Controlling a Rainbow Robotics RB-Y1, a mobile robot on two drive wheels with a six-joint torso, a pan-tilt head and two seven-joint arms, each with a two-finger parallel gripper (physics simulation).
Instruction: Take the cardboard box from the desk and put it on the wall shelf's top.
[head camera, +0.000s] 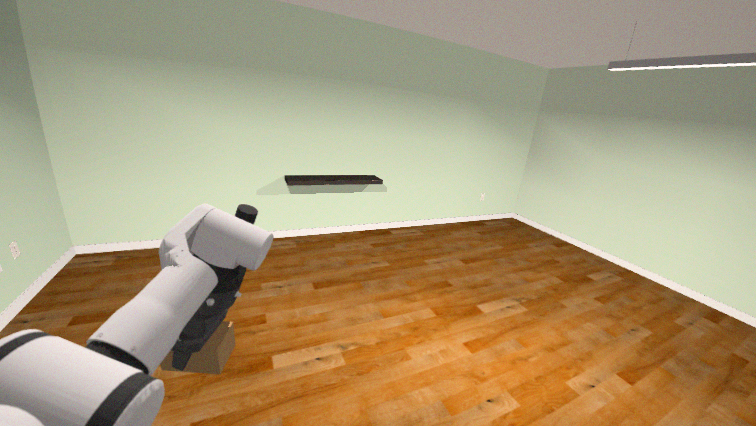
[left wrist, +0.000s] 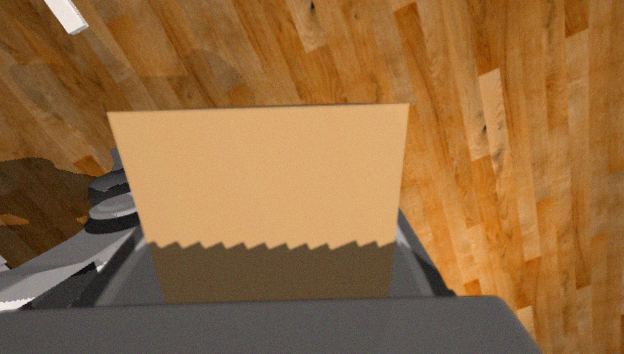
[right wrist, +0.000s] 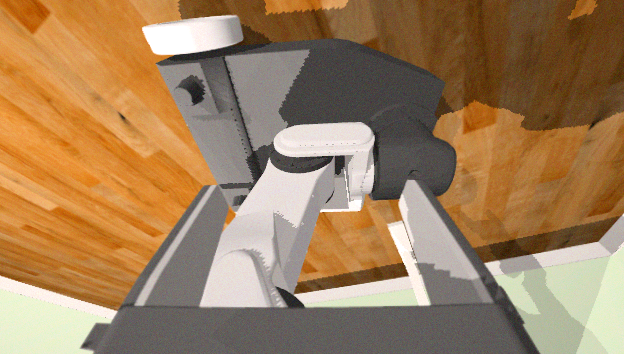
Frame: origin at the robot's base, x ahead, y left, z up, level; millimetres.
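Seen in the pictures: left gripper, fingertip midpoint: (head camera: 191, 350) (left wrist: 285, 189); right gripper, fingertip midpoint: (right wrist: 312, 194).
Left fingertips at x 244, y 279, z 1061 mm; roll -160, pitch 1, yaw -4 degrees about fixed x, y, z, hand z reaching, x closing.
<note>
A point is followed by its place in that frame.
The cardboard box (head camera: 216, 351) {z 1099, x 209, y 213 mm} (left wrist: 270, 175) {z 1105, x 243, y 300 mm} is light brown and hangs over the wood floor at the lower left of the head view. My left gripper (head camera: 199, 346) {z 1061, x 244, y 279 mm} (left wrist: 270, 220) {z 1061, x 244, y 279 mm} is shut on the box, with a finger at each side of it. The box's far side is hidden. The wall shelf (head camera: 333, 180) {z 750, x 2979, y 259 mm} is a dark, thin board on the green wall at the middle of the head view, well beyond the gripper and apart from the box. My right gripper (right wrist: 312, 194) {z 568, x -265, y -224 mm} is open, with no object between its fingers. The desk cannot be made out in the head view.
Wood floor (head camera: 449, 317) {z 0, x 1708, y -833 mm} runs up to the white baseboard (head camera: 380, 226) {z 40, x 3490, y -364 mm}. A long light (head camera: 682, 62) {z 2100, x 1852, y -2219 mm} hangs at the upper right. The robot's dark base (right wrist: 360, 85) {z 169, x -364, y -149 mm} and a white arm show in the right wrist view. A white bar (left wrist: 68, 19) shows in the left wrist view.
</note>
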